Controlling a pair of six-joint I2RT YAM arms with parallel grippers.
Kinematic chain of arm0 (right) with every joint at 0, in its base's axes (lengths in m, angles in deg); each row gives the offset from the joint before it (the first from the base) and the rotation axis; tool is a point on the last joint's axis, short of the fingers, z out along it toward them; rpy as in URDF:
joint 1: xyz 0 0 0.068 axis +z
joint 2: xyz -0.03 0.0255 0.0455 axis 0.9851 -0.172 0
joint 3: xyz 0.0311 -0.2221 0.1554 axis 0.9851 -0.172 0
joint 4: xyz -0.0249 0.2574 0.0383 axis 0.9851 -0.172 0
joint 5: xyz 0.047 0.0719 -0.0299 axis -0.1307 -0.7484 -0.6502
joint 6: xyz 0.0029 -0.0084 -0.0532 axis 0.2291 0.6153 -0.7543
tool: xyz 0 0 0 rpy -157.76 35.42 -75.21
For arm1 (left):
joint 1: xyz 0 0 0.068 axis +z
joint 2: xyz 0.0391 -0.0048 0.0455 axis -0.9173 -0.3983 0
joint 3: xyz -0.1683 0.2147 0.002 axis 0.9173 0.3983 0
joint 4: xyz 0.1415 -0.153 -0.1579 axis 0.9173 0.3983 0
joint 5: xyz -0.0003 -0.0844 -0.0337 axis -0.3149 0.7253 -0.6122
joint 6: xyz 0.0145 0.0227 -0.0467 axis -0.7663 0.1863 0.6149
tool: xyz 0 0 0 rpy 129.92 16.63 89.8
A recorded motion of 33 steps. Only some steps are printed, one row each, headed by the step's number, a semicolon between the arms.
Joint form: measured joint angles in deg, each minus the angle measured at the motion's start. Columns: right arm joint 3, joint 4, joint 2, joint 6, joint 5, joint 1; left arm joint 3, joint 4, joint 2, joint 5, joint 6, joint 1.
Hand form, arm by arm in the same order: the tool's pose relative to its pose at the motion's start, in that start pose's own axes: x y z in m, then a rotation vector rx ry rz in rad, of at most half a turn. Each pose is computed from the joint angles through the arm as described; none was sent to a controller.
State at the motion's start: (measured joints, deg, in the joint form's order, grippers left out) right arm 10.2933 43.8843 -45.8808 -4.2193 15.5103 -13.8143; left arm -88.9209 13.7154 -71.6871 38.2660 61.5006 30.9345
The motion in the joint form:
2: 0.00 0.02 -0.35 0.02 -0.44 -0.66; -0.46 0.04 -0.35 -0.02 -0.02 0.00
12: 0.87 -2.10 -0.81 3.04 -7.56 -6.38; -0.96 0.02 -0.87 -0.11 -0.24 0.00
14: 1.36 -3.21 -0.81 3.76 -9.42 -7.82; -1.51 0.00 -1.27 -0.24 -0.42 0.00
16: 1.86 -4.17 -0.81 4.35 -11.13 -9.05; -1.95 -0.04 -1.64 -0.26 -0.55 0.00
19: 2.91 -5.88 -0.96 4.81 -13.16 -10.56; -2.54 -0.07 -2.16 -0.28 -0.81 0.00
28: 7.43 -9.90 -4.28 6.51 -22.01 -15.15; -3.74 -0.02 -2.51 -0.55 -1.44 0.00
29: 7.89 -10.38 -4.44 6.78 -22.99 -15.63; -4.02 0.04 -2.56 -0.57 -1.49 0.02
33: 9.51 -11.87 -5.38 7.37 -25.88 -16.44; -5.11 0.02 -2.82 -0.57 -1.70 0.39
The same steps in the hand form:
2: 0.0019 -0.0017 0.0025 -0.0025 0.0079 0.0052; -0.0017 -0.0011 0.0004 0.0003 -0.0012 0.0003
12: 0.0127 -0.0218 0.0122 -0.0678 0.0340 0.1125; -0.0036 -0.0021 0.0014 -0.0010 -0.0020 0.0042
14: 0.0150 -0.0274 0.0135 -0.0863 0.0425 0.1393; -0.0058 -0.0035 0.0019 -0.0014 -0.0058 0.0073
16: 0.0166 -0.0325 0.0145 -0.1035 0.0476 0.1626; -0.0075 -0.0045 0.0025 -0.0007 -0.0076 0.0095
19: 0.0176 -0.0393 0.0157 -0.1253 0.0577 0.1864; -0.0098 -0.0059 0.0033 -0.0001 -0.0092 0.0140
28: 0.0178 -0.0584 0.0287 -0.2359 0.0719 0.2718; -0.0152 -0.0091 0.0023 0.0031 -0.0236 0.0248
29: 0.0177 -0.0608 0.0292 -0.2473 0.0711 0.2832; -0.0165 -0.0097 0.0019 0.0041 -0.0265 0.0253
33: 0.0154 -0.0650 0.0318 -0.2898 0.0687 0.3061; -0.0224 -0.0114 0.0006 0.0079 -0.0414 0.0240

